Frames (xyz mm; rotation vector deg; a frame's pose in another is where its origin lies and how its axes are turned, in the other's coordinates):
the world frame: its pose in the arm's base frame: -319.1 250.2 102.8 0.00 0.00 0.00
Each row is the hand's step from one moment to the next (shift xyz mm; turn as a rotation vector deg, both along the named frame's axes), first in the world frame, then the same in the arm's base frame.
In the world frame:
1: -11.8 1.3 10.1 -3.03 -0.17 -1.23
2: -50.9 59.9 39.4 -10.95 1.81 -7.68
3: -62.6 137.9 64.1 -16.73 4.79 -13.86
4: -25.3 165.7 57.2 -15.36 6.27 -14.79
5: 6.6 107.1 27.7 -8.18 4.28 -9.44
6: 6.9 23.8 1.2 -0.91 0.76 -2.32
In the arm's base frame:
1: -11.8 1.3 10.1 -3.03 -0.17 -1.23
2: -50.9 59.9 39.4 -10.95 1.81 -7.68
3: -62.6 137.9 64.1 -16.73 4.79 -13.86
4: -25.3 165.7 57.2 -15.36 6.27 -14.79
5: 6.6 107.1 27.7 -8.18 4.28 -9.44
6: 6.9 23.8 1.2 -0.91 0.76 -2.32

